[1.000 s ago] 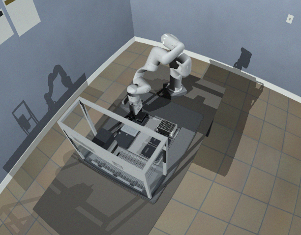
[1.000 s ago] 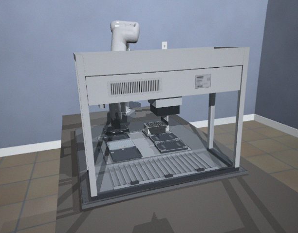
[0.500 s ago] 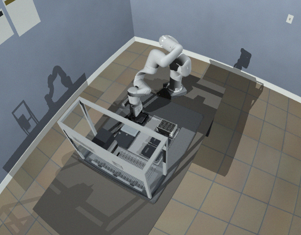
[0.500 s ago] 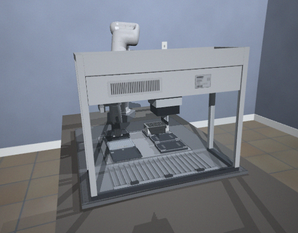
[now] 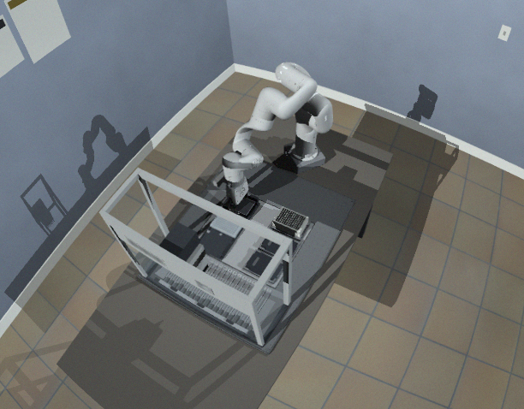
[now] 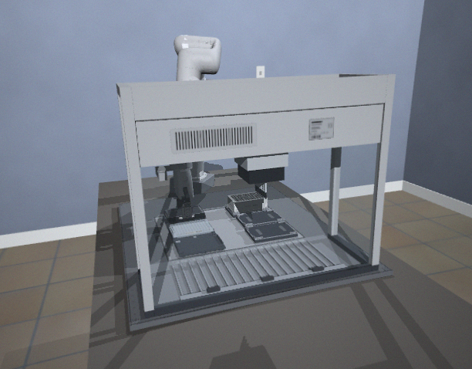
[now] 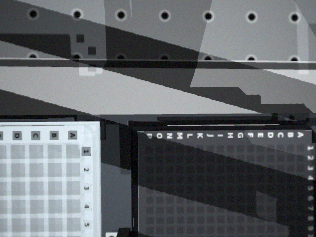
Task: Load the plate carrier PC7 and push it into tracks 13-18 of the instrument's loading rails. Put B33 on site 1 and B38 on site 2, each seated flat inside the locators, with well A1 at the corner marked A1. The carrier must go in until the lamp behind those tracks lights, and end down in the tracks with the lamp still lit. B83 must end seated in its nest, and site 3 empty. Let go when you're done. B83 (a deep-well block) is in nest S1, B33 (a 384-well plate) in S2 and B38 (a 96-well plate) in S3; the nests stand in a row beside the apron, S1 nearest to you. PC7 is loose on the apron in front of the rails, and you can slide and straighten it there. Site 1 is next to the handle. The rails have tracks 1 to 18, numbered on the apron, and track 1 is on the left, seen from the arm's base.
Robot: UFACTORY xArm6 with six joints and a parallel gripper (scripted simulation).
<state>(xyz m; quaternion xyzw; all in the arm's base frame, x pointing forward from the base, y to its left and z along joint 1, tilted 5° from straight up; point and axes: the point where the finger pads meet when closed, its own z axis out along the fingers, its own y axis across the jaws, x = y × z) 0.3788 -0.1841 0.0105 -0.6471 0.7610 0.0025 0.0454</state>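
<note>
The plate carrier PC7 is 10 cm ahead of my hand, 2 cm to the right of it and 3 cm below it. From my hand the other things lie so: frame post (46 cm ahead, 25 cm to the right, 20 cm above); dark 384-well plate B33 (1 cm below); nest S3 (24 cm ahead, 20 cm to the left, 4 cm below).
</note>
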